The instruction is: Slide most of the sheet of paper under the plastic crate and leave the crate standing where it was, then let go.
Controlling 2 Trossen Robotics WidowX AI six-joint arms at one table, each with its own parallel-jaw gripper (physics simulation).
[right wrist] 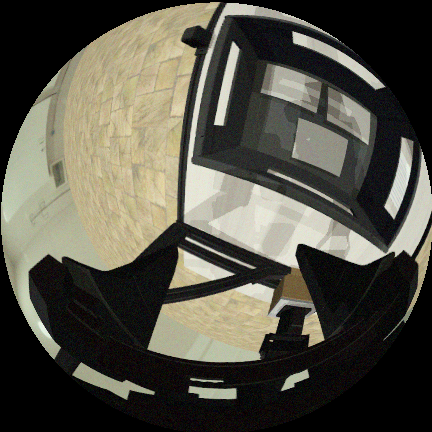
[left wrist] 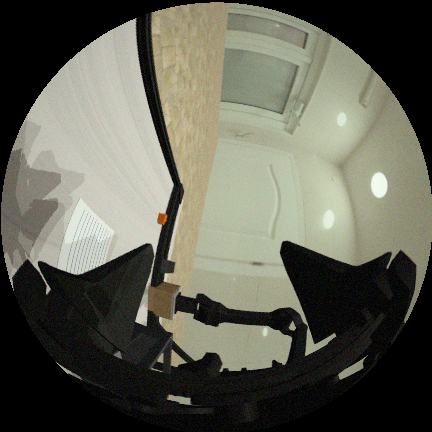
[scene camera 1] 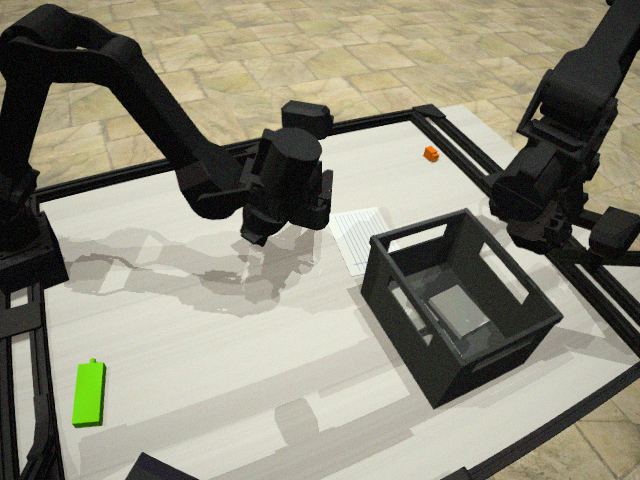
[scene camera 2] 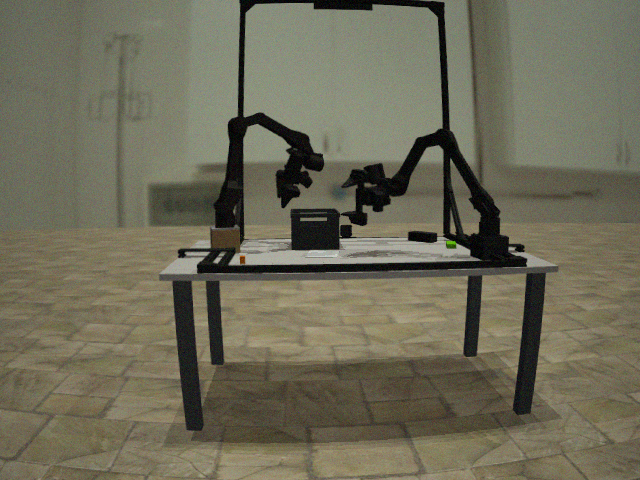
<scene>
My left gripper (scene camera 1: 330,144) is open and holds nothing. Also in view: a lined sheet of paper (scene camera 1: 352,230). My right gripper (scene camera 1: 562,260) is open, holding nothing. Also in view: a black plastic crate (scene camera 1: 424,270).
The lined sheet of paper also shows in the left wrist view (left wrist: 85,243). My left gripper is seen too in the left wrist view (left wrist: 217,249) and in scene camera 2 (scene camera 2: 341,201). My right gripper is seen too in the right wrist view (right wrist: 239,251), in the left wrist view (left wrist: 184,374) and in scene camera 2 (scene camera 2: 280,202).
</scene>
